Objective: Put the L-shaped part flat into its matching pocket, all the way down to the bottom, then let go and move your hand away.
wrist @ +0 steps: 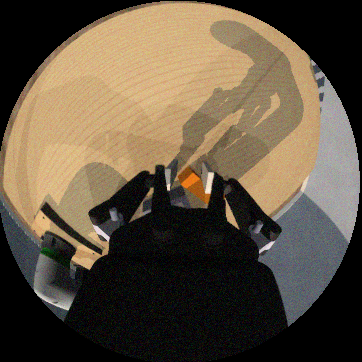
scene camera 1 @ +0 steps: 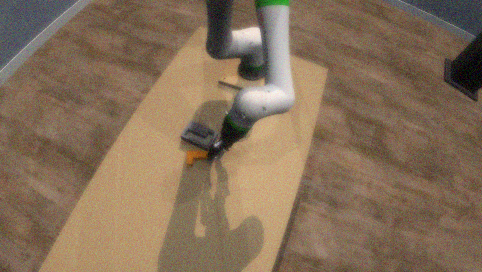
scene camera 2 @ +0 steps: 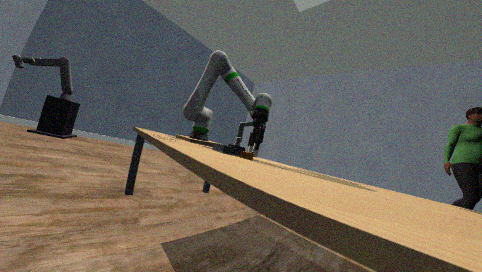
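Where they show: gripper, fingertip midpoint: (wrist: 189, 167) (scene camera 1: 212, 159); arm's base at its link origin: (wrist: 59, 242) (scene camera 1: 251, 70) (scene camera 2: 198, 139).
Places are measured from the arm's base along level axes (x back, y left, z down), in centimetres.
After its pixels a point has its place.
Note:
The orange L-shaped part (scene camera 1: 196, 155) @[x -55.2, y 5.8, z 0.0 cm] (scene camera 2: 246, 155) @[x -58.5, y 3.1, z 1.5 cm] (wrist: 193, 184) @[x -51.9, y 9.5, z 0.0 cm] lies low on the wooden table (scene camera 1: 117, 209) @[x -92.7, y -7.7, z 3.0 cm] (scene camera 2: 337, 199) @[x -102.0, y -13.8, z 3.0 cm], just in front of the dark grey pocket block (scene camera 1: 198, 134) @[x -46.4, y 0.2, z 0.8 cm] (scene camera 2: 229, 148) @[x -51.5, y -2.2, z 0.3 cm], outside the pocket. My gripper (scene camera 1: 214, 155) @[x -52.1, y 12.0, z 2.2 cm] (scene camera 2: 255, 150) @[x -52.1, y 12.0, z 2.2 cm] (wrist: 189, 167) @[x -52.1, y 12.0, z 2.2 cm] is down at table height at the part's right end. In the wrist view the orange part sits askew between the two fingers, which are closed onto it. A corner of the grey block (wrist: 180, 200) @[x -48.8, y 7.3, z -0.6 cm] shows just behind the fingers. The pocket looks empty.
A thin wooden plate (scene camera 1: 229, 81) @[x -13.2, y -5.4, z 0.4 cm] lies near the arm's base. A second robot arm on a black pedestal (scene camera 2: 56, 115) (scene camera 1: 467, 67) stands on the floor off the table. A person in a green top (scene camera 2: 467, 148) stands at the far right.

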